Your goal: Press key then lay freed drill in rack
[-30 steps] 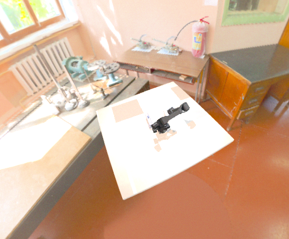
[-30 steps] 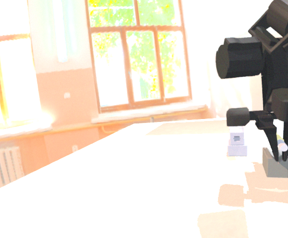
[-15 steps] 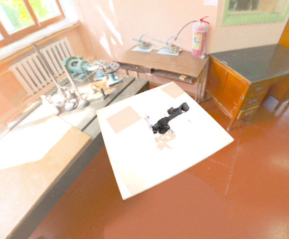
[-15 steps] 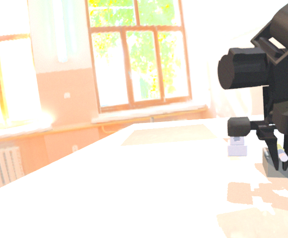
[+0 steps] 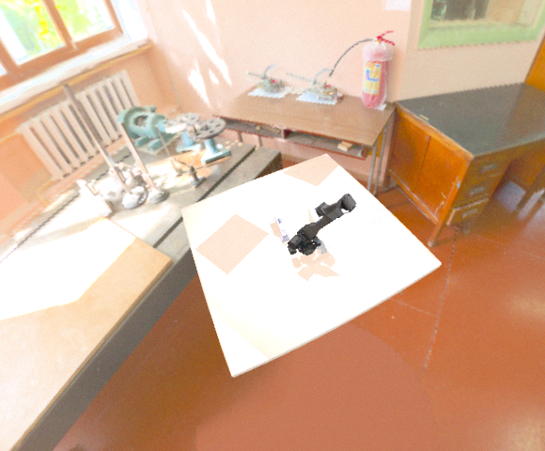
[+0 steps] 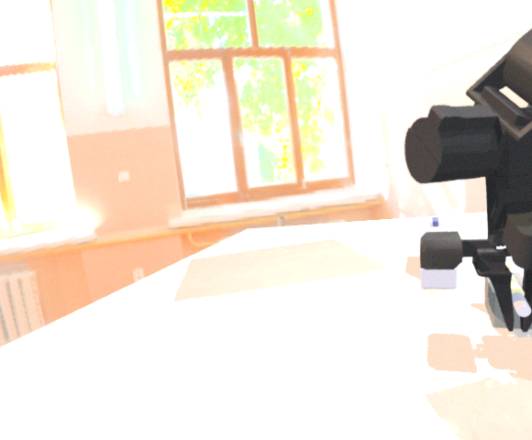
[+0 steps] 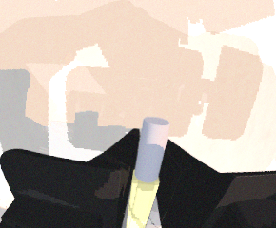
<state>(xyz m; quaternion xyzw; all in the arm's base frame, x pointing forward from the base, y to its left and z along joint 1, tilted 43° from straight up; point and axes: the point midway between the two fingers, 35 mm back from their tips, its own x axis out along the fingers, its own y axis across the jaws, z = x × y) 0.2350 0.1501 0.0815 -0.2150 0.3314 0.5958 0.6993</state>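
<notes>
My gripper tip is now 1 cm past the drill, 4 cm to the left of it and 4 cm below it. From my gripper tip the other things lie so: holder block: 3 cm ahead, 23 cm to the right, 4 cm above; then grey v-notched rack: 1 cm behind, 5 cm to the right, 1 cm above.
</notes>
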